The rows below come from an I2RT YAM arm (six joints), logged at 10 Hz.
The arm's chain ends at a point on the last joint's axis. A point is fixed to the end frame.
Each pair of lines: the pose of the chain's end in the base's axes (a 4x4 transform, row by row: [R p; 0 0 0 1], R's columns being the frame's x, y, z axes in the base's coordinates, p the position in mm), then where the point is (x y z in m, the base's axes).
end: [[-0.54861 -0.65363 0.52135 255.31], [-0.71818 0.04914 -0.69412 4.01], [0.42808 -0.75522 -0.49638 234.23], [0 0 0 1]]
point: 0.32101 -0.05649 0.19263
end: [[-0.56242 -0.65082 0.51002 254.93], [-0.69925 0.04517 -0.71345 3.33], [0.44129 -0.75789 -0.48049 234.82], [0 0 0 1]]
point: 0.31964 -0.05919 0.19466
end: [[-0.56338 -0.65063 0.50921 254.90], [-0.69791 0.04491 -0.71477 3.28], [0.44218 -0.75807 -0.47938 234.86], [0 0 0 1]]
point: 0.31954 -0.05937 0.19480
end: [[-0.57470 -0.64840 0.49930 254.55], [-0.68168 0.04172 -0.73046 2.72], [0.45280 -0.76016 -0.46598 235.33], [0 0 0 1]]
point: 0.31831 -0.06158 0.19649
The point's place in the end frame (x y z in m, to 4 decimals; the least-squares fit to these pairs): -0.0104 -0.0145 0.0969
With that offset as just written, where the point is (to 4 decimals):
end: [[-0.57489 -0.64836 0.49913 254.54], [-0.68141 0.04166 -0.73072 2.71], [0.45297 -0.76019 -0.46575 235.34], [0 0 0 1]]
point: 0.3183 -0.0616 0.1965
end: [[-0.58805 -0.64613 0.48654 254.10], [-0.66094 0.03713 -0.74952 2.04], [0.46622 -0.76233 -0.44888 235.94], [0 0 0 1]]
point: 0.3167 -0.0643 0.1986
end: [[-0.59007 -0.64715 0.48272 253.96], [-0.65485 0.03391 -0.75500 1.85], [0.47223 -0.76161 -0.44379 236.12], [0 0 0 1]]
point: 0.3163 -0.0650 0.1992
